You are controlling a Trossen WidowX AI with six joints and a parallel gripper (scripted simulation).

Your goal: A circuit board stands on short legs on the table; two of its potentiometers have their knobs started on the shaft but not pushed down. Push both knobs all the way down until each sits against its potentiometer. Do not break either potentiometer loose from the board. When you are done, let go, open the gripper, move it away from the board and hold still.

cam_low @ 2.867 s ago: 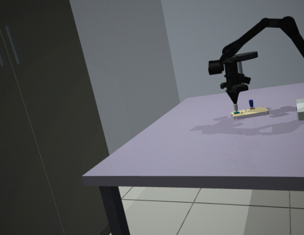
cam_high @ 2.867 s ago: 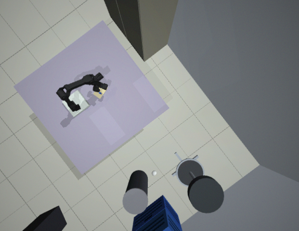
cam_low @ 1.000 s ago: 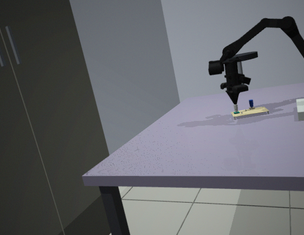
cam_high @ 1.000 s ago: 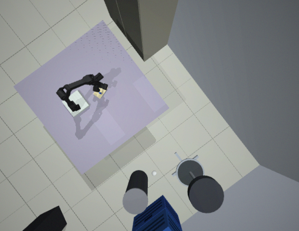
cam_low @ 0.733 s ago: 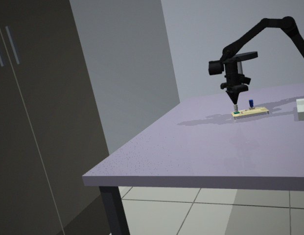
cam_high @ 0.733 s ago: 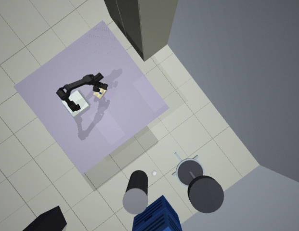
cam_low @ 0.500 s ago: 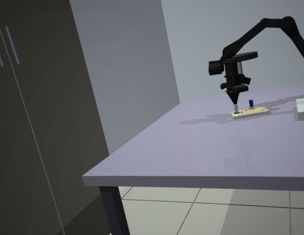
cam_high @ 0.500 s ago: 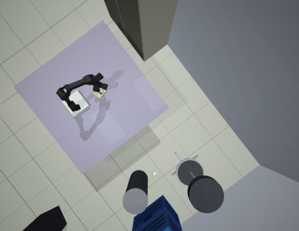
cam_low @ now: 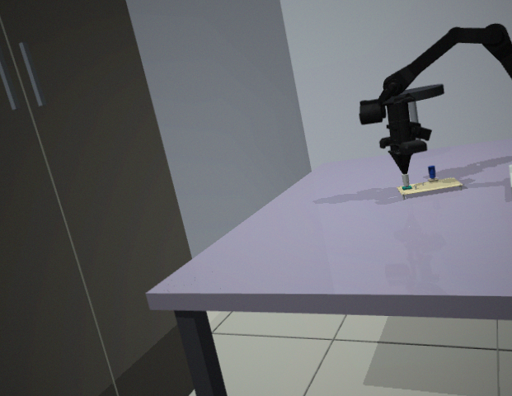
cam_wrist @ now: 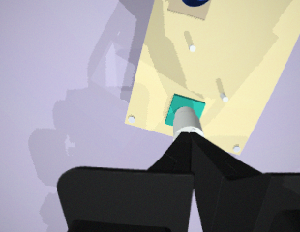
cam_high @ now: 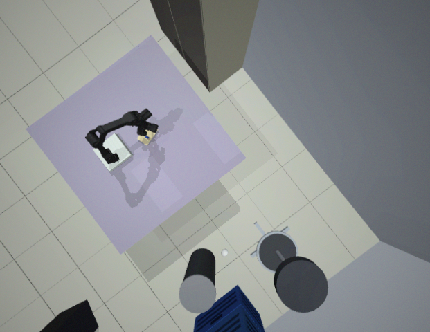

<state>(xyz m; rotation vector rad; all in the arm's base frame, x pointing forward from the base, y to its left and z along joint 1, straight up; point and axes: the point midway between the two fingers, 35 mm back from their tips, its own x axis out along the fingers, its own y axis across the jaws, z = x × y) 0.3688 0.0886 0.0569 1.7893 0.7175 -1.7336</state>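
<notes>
My gripper tip is now 1 cm above the grey knob. The rest, counted from my gripper tip: blue knob (6 cm behind, 5 cm to the right, 1 cm below).
</notes>
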